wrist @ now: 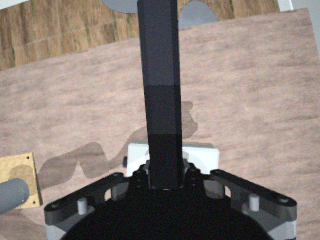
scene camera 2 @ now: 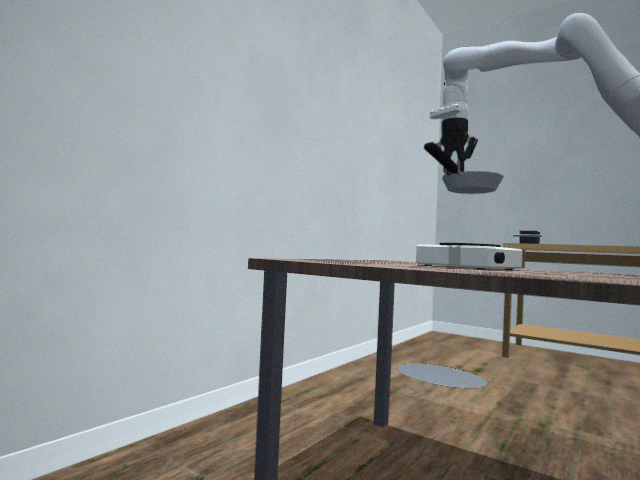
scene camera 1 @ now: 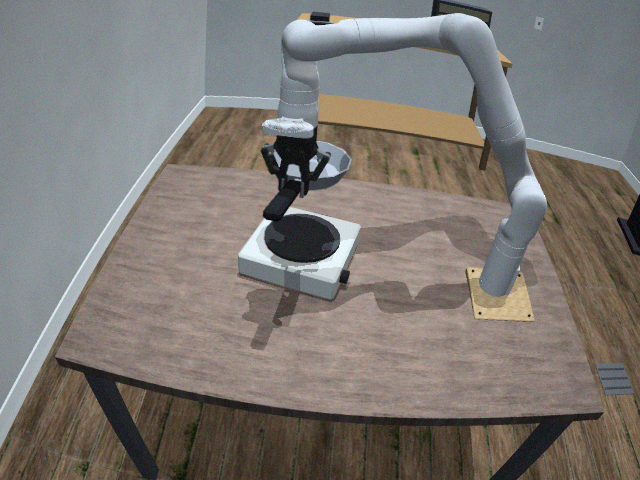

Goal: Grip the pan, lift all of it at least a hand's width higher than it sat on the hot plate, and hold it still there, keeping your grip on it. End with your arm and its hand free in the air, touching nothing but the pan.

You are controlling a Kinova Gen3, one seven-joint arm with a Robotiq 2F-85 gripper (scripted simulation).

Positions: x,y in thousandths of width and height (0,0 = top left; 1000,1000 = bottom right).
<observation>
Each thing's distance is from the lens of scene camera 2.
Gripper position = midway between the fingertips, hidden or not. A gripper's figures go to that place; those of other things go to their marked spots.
my gripper (scene camera 2: 709,364): 1.26 m
pan (scene camera 2: 735,380): 1.31 m
</observation>
